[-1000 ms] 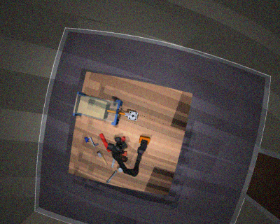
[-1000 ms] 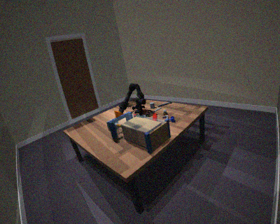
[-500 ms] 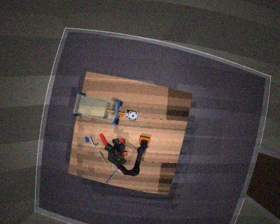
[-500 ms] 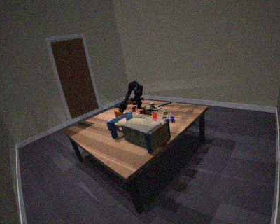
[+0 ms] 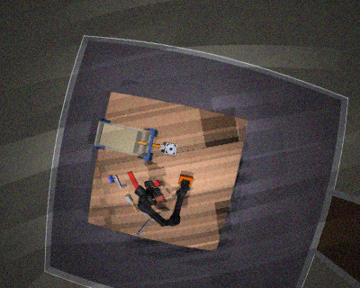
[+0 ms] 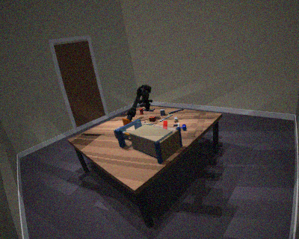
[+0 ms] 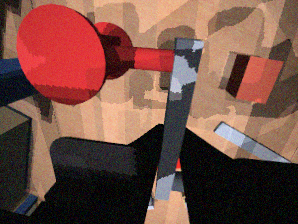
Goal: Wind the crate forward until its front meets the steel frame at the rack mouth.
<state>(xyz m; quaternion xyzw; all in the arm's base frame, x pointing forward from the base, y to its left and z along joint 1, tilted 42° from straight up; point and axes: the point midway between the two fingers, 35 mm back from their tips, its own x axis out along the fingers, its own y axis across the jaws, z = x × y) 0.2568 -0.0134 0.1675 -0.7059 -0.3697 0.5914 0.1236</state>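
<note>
Right now the red knob is 3 cm behind my gripper tip, 6 cm to the right of it and 1 cm above it. From my gripper tip the other things lie so: red bar: 18 cm ahead, 4 cm to the left, 15 cm below; then red-knobbed winch handle: 1 cm behind, 1 cm to the right, 1 cm above; then grey strip: 3 cm ahead, 22 cm to the left, 16 cm below.
</note>
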